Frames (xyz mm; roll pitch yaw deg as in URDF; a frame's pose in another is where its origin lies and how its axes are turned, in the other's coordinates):
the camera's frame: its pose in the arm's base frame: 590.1 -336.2 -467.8 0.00 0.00 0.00
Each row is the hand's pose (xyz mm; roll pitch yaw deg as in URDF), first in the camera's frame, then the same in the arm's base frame.
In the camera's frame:
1: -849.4 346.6 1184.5 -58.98 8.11 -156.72
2: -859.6 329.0 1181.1 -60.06 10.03 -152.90
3: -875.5 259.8 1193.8 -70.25 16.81 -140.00
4: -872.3 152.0 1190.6 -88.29 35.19 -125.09
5: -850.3 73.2 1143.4 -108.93 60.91 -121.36
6: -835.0 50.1 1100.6 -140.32 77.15 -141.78
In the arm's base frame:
1: -259.3 10.4 716.7 -58.98 8.11 -156.72
2: -269.5 -7.2 713.3 -60.06 10.03 -152.90
3: -285.4 -76.4 726.0 -70.25 16.81 -140.00
4: -282.2 -184.2 722.8 -88.29 35.19 -125.09
5: -260.2 -263.0 675.6 -108.93 60.91 -121.36
6: -244.9 -286.1 632.8 -140.32 77.15 -141.78

